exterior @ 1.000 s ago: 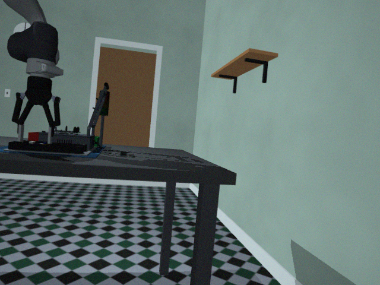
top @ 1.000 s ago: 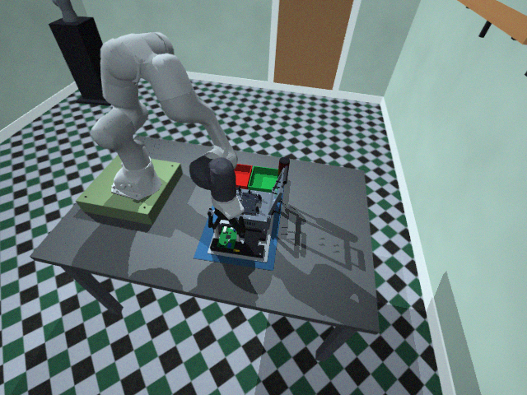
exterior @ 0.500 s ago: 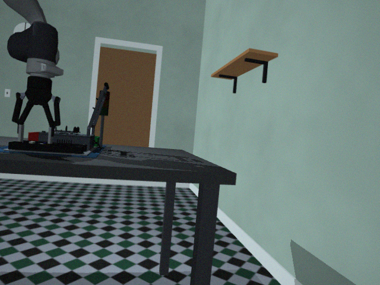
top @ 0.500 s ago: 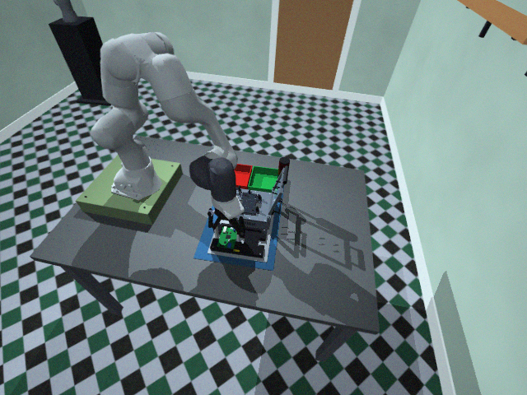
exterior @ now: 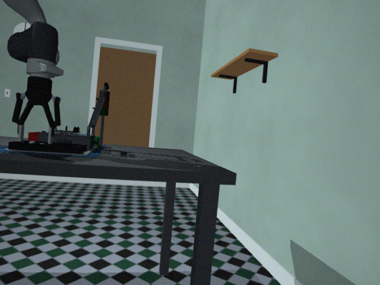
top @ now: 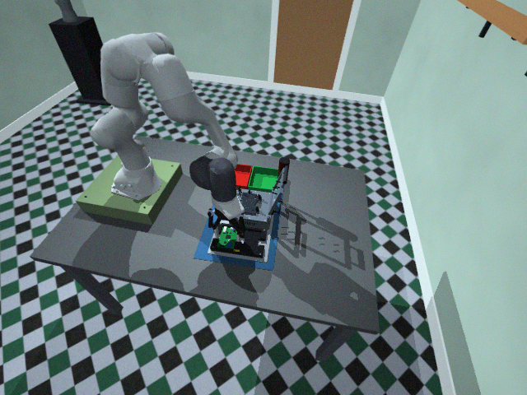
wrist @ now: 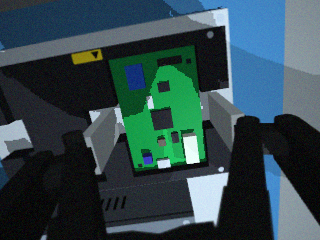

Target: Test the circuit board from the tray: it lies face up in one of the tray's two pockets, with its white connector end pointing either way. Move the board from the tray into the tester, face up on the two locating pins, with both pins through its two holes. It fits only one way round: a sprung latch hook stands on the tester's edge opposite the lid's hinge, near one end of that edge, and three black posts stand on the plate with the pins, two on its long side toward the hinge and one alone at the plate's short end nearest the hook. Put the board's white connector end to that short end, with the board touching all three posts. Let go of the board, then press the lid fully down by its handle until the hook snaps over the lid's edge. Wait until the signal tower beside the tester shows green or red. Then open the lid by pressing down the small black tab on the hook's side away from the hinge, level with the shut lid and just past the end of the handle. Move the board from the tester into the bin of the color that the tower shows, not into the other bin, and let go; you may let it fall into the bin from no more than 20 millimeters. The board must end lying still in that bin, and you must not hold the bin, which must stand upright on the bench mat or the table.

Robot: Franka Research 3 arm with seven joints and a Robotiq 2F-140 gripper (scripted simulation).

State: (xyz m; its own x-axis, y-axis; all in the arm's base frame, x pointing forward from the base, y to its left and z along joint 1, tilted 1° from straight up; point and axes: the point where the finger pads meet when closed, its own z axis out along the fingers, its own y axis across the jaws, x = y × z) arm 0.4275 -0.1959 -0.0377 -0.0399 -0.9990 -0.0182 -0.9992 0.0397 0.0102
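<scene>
Right now the green circuit board is 20 mm below my hand. From my hand the other things lie so: tester lid (190 mm ahead, 160 mm to the left, 140 mm above); tester plate (170 mm to the left, 70 mm ahead, 30 mm above); black latch hook (230 mm to the left, 50 mm above, 10 mm ahead).
</scene>
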